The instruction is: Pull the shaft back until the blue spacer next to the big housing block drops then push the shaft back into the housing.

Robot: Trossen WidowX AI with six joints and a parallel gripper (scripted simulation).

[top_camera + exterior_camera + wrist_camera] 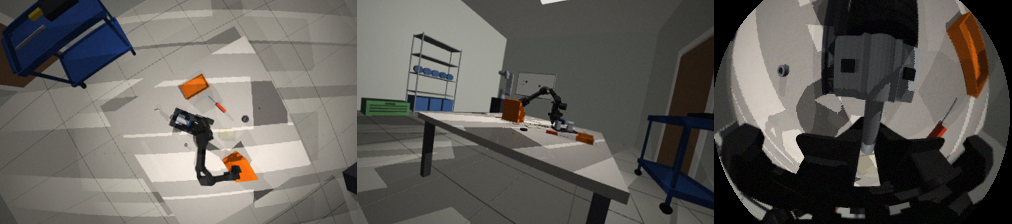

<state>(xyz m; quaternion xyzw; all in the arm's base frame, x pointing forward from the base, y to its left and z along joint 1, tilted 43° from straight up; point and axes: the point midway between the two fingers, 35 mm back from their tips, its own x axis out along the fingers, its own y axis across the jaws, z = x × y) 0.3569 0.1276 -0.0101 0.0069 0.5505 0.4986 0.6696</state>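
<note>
Right now my gripper tip is 6 cm short of the grey shaft, 5 cm to the right of it and 3 cm below it. From my gripper tip the other things lie so: orange tray: 32 cm ahead, 9 cm to the right, 4 cm below.
</note>
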